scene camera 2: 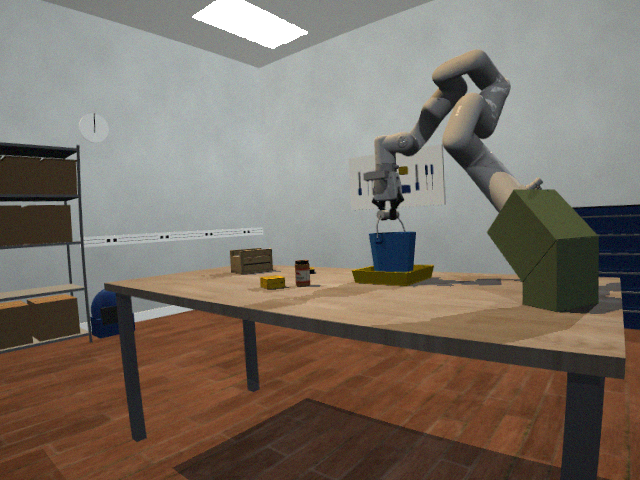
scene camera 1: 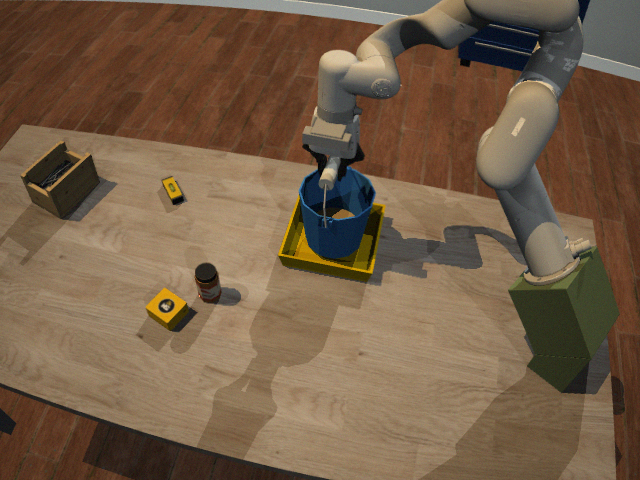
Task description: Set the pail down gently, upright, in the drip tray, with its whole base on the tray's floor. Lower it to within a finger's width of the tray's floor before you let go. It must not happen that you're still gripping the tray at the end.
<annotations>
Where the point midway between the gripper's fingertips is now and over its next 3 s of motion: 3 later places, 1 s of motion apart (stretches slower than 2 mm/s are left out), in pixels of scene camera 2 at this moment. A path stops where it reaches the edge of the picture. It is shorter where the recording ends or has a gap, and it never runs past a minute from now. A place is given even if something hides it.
My gripper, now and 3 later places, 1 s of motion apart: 388,220; 388,222; 388,217; 387,202
</annotations>
